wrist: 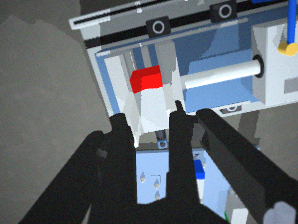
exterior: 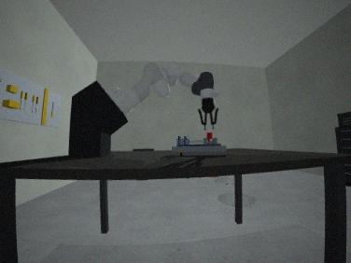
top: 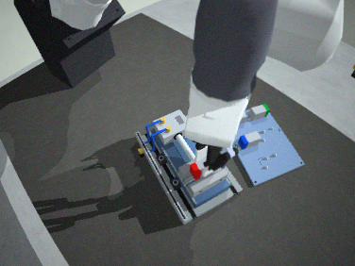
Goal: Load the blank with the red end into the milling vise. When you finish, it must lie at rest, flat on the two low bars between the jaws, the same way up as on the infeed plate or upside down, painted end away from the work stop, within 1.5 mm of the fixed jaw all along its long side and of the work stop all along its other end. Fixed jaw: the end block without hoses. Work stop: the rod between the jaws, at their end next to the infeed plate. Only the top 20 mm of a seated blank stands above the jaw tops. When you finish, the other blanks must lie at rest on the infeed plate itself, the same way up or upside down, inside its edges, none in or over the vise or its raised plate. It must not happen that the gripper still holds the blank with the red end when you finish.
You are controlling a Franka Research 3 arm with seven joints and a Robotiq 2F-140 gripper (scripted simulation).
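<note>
The red-ended blank is 40 mm below my hand. Also, from my hand: screw rod (80 mm behind, 70 mm below); blue-ended blank (30 mm behind, 200 mm to the left, 120 mm below); work stop rod (50 mm to the left, 60 mm below).
</note>
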